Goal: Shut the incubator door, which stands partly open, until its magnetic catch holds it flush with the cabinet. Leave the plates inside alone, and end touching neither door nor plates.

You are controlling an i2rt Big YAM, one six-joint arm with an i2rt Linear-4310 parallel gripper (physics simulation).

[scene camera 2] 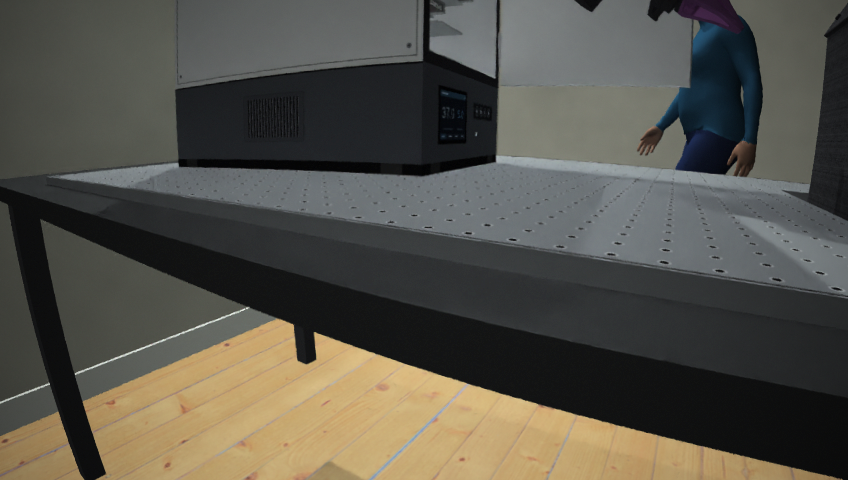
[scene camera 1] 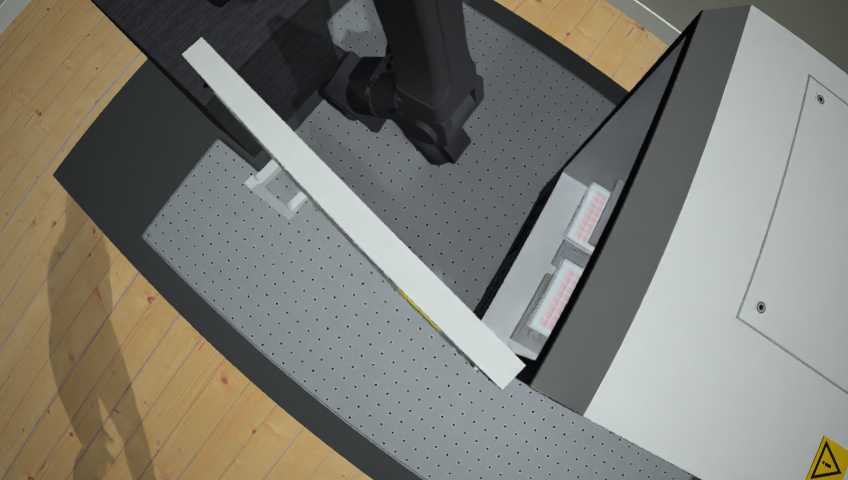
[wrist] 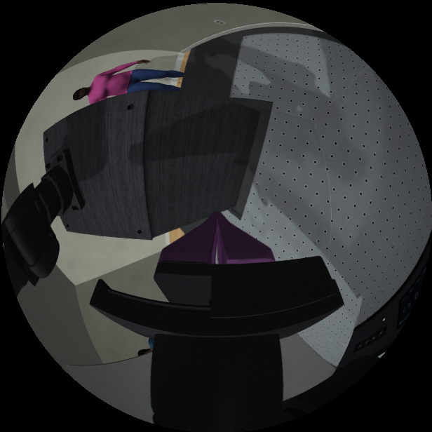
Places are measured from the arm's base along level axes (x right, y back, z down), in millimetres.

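Where they show: gripper, fingertip midpoint: point(scene camera 2: 741, 30) point(scene camera 1: 328, 89).
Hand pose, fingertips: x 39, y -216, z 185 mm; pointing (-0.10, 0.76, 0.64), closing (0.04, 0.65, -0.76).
Observation:
Each offset is from my fingertips to the top centre of the thing. "*": to the spot under its first point. Level surfaces: height alone.
The white incubator door point(scene camera 1: 357, 214) point(scene camera 2: 595, 50) stands wide open at an angle to the cabinet point(scene camera 1: 714, 226) point(scene camera 2: 297, 38). Its hinge end is at the lower right in scene camera 1, and a pale handle @(* dx +182, dy -47, dz -78 mm) point(scene camera 1: 276, 193) is on its outer face near the free end. Two plates with pink wells @(dx +25, dy -452, dz -52 mm) point(scene camera 1: 589, 217) @(dx +149, dy -443, dz -105 mm) point(scene camera 1: 557, 300) lie inside the cabinet. My gripper point(wrist: 216, 217) is shut and empty, with purple fingers. The arm is on the door's inner side. In scene camera 2 the purple fingertips point(scene camera 2: 739, 26) show at the top, past the door's free edge. I see no contact with the door or plates.
A black box-like stand point(wrist: 195, 150) point(scene camera 2: 831, 118) is near the door's free end, with an arm mount on its side. A perforated plate @(dz +192 mm) point(scene camera 1: 267, 285) point(scene camera 2: 595, 208) covers the table. People stand beyond the table, one in teal point(scene camera 2: 720, 83), one in pink point(wrist: 111, 82).

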